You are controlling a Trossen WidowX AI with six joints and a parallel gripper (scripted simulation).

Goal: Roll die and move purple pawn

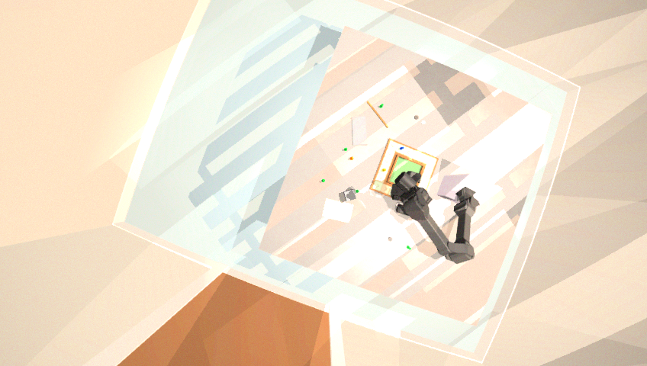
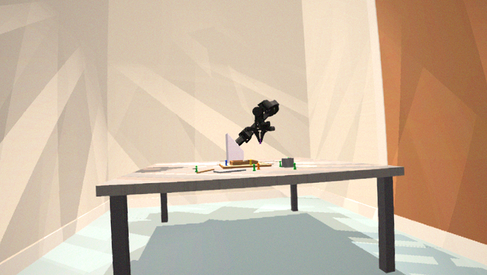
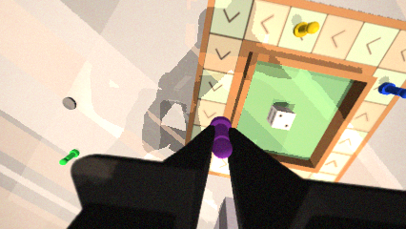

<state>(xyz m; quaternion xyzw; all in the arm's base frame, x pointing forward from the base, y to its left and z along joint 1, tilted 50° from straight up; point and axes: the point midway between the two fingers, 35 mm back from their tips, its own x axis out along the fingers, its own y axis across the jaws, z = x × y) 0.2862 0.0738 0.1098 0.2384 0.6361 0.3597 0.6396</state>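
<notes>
Right now the white die is 2 cm behind my gripper tip, 10 cm to the right of it and 12 cm below it. The rest, counted from my gripper tip: green tray 2 cm behind, 11 cm to the right, 14 cm below; then yellow pawn 10 cm ahead, 8 cm to the right, 12 cm below; then purple pawn 1 cm above.
</notes>
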